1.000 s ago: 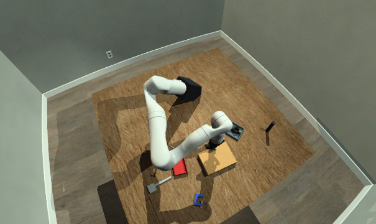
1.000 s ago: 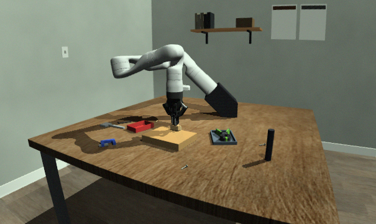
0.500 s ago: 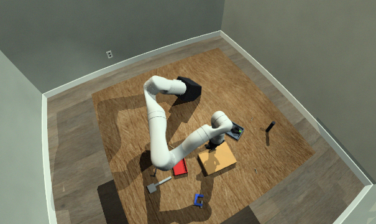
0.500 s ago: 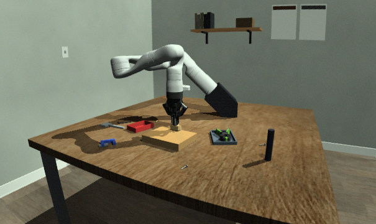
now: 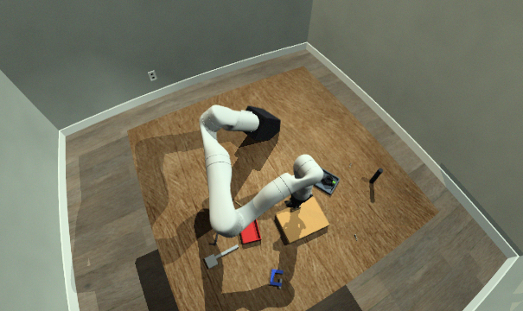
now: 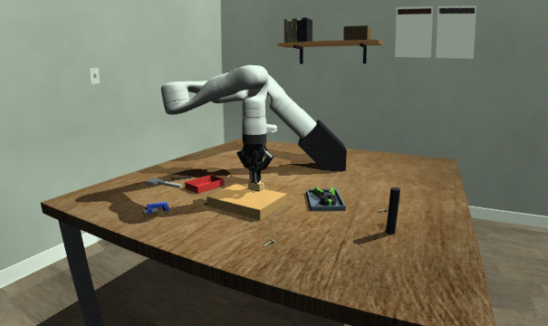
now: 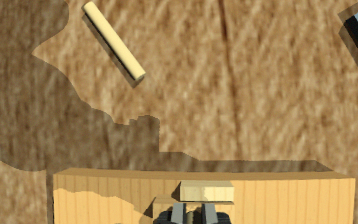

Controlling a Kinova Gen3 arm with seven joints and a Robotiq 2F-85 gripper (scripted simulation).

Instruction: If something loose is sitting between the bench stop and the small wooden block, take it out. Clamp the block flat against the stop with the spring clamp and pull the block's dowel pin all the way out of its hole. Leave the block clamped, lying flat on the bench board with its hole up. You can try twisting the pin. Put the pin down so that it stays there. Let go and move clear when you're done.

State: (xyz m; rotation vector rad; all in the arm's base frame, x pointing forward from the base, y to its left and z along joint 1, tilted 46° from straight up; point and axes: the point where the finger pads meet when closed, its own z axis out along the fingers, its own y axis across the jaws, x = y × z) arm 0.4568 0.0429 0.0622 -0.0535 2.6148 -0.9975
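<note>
Right now the dowel pin is 2 cm below my hand. The rest, counted from my hand: thin pale stick 12 cm behind, 5 cm to the right, 7 cm below; small wooden block 3 cm below; tan bench board 5 cm ahead, 5 cm below.
</note>
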